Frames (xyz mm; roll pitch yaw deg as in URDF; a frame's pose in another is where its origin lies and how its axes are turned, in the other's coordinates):
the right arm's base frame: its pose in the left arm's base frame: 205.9 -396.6 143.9 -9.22 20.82 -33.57
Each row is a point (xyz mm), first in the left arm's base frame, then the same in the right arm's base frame.
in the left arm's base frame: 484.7 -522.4 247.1
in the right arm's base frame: 245.5 16.1 209.0
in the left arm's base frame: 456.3 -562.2 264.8
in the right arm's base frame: 237.6 -34.7 216.9
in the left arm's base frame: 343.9 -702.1 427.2
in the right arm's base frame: 164.7 -234.5 332.4
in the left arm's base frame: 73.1 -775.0 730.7
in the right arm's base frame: -116.4 -477.2 513.7
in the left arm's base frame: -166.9 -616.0 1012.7
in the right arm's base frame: -485.7 -503.3 672.8
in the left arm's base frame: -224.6 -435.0 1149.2
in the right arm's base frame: -672.7 -397.9 765.9
